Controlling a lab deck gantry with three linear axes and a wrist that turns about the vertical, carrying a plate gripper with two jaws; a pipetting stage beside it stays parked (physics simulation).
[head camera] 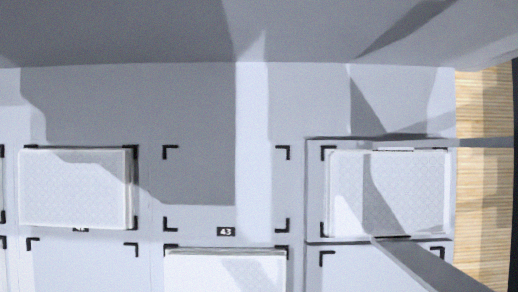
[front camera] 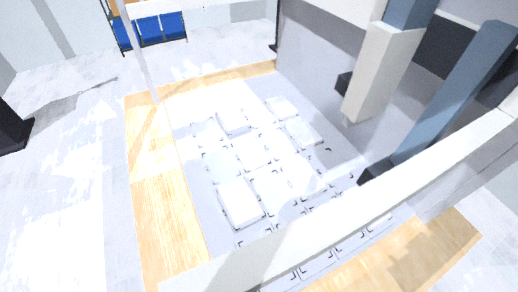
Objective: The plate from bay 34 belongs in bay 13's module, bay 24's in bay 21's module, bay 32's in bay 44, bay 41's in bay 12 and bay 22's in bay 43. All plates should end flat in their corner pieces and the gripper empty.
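Where they show: gripper, fingertip midpoint: (head camera: 389,192); robot's base at its link origin: (front camera: 190,124).
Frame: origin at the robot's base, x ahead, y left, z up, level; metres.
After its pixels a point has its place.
My gripper (head camera: 393,193) @[x 0.556, y 0.364, z 0.022 m] is shut on the plate from bay 32 (head camera: 420,187) @[x 0.584, y 0.370, z 0.029 m], a clear-topped white plate over bay 44's corner pieces in the head view; whether it rests or hangs slightly above is unclear. In the front view the beam hides my fingers. Bay 43 (head camera: 200,185) @[x 0.365, y 0.367, z 0.000 m] (front camera: 331,152) @[x 0.345, y 0.407, z 0.000 m] beside it holds no plate. White plates stand in bay 13 (front camera: 240,202) @[x 0.397, y 0.045, z 0.033 m], bay 21 (front camera: 232,120) @[x 0.083, y 0.144, z 0.033 m], bay 22 (front camera: 251,152) @[x 0.237, y 0.151, z 0.014 m] and bay 41 (front camera: 281,107) @[x 0.075, y 0.358, z 0.014 m]. Bay 12 (front camera: 221,167) @[x 0.242, y 0.041, z 0.000 m] and bay 32 (head camera: 82,267) @[x 0.228, y 0.272, z 0.000 m] hold no plate.
A plate in bay 42 (head camera: 72,189) @[x 0.232, y 0.363, z 0.014 m] (front camera: 304,132) @[x 0.234, y 0.364, z 0.014 m] and a plate in bay 33 (head camera: 200,272) @[x 0.368, y 0.280, z 0.014 m] (front camera: 302,175) @[x 0.387, y 0.255, z 0.014 m] stand near bay 43. The pale gantry beam (front camera: 300,227) @[x 0.613, y 0.030, z 0.400 m] crosses the front view. The parked pipetting stage (front camera: 382,72) hangs behind.
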